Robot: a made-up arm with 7 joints. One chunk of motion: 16 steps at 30 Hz.
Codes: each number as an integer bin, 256 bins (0 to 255) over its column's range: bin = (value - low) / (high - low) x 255, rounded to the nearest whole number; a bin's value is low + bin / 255 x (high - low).
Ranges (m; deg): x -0.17..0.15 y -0.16..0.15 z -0.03..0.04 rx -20..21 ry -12..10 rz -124..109
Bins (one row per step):
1: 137 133 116 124 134 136
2: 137 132 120 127 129 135
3: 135 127 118 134 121 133
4: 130 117 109 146 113 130
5: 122 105 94 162 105 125
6: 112 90 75 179 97 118
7: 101 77 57 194 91 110
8: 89 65 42 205 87 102
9: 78 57 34 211 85 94
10: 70 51 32 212 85 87
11: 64 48 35 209 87 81
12: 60 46 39 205 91 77
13: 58 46 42 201 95 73
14: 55 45 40 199 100 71
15: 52 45 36 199 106 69
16: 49 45 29 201 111 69
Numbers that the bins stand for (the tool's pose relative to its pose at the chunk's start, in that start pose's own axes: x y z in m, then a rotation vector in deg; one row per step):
1: 0.0019 0.0017 0.0018 -0.06 -0.44 0.27
2: 0.0019 0.0005 0.0029 0.42 -0.87 -0.65
3: -0.0006 -0.0056 0.0024 1.55 -1.56 -2.47
4: -0.0069 -0.0178 -0.0001 3.47 -2.25 -5.22
5: -0.0169 -0.0324 -0.0042 6.05 -2.94 -9.78
6: -0.0295 -0.0506 -0.0094 8.78 -3.63 -16.18
7: -0.0433 -0.0664 -0.0144 11.19 -4.15 -23.49
8: -0.0583 -0.0810 -0.0185 12.96 -4.49 -30.80
9: -0.0721 -0.0907 -0.0207 13.93 -4.67 -38.11
10: -0.0822 -0.0980 -0.0212 14.09 -4.67 -44.51
11: -0.0897 -0.1016 -0.0204 13.60 -4.49 -49.99
12: -0.0947 -0.1041 -0.0193 12.96 -4.15 -53.64
13: -0.0972 -0.1041 -0.0185 12.32 -3.80 -57.30
14: -0.1010 -0.1053 -0.0190 12.00 -3.37 -59.13
15: -0.1047 -0.1053 -0.0201 12.00 -2.85 -60.95
16: -0.1085 -0.1053 -0.0220 12.32 -2.42 -60.95

